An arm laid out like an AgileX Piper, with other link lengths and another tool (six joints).
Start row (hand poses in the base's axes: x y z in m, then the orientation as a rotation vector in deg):
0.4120, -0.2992, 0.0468, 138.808, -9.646, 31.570
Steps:
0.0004, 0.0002, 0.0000, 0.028, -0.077, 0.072
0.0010, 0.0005, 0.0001, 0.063, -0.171, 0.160
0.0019, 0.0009, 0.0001, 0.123, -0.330, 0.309
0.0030, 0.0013, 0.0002, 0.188, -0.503, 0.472
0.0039, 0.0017, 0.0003, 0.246, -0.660, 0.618
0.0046, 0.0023, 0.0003, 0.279, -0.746, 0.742
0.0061, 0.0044, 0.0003, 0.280, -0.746, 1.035
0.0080, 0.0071, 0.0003, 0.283, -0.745, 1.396
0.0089, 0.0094, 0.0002, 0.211, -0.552, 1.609
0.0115, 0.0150, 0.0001, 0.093, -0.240, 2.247
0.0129, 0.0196, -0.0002, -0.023, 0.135, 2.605
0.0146, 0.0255, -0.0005, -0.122, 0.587, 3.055
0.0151, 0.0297, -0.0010, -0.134, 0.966, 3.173
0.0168, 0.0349, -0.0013, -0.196, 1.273, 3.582
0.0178, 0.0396, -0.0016, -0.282, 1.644, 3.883
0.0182, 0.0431, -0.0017, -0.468, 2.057, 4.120
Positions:
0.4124, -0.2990, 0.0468, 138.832, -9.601, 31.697
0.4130, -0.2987, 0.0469, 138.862, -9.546, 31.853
0.4139, -0.2983, 0.0469, 138.913, -9.452, 32.117
0.4150, -0.2979, 0.0470, 138.967, -9.350, 32.404
0.4159, -0.2975, 0.0471, 139.015, -9.258, 32.664
0.4166, -0.2969, 0.0471, 139.052, -9.155, 32.826
0.4181, -0.2948, 0.0471, 139.112, -8.802, 32.957
0.4200, -0.2921, 0.0471, 139.187, -8.367, 33.118
0.4209, -0.2898, 0.0470, 139.206, -8.006, 32.975
0.4235, -0.2842, 0.0469, 139.289, -7.067, 32.873
0.4249, -0.2796, 0.0466, 139.333, -6.440, 32.569
0.4266, -0.2737, 0.0463, 139.426, -5.674, 32.212
0.4271, -0.2695, 0.0458, 139.523, -5.367, 31.800
0.4288, -0.2643, 0.0455, 139.606, -4.724, 31.602
0.4298, -0.2596, 0.0452, 139.658, -4.177, 31.277
0.4302, -0.2561, 0.0451, 139.609, -3.660, 30.868

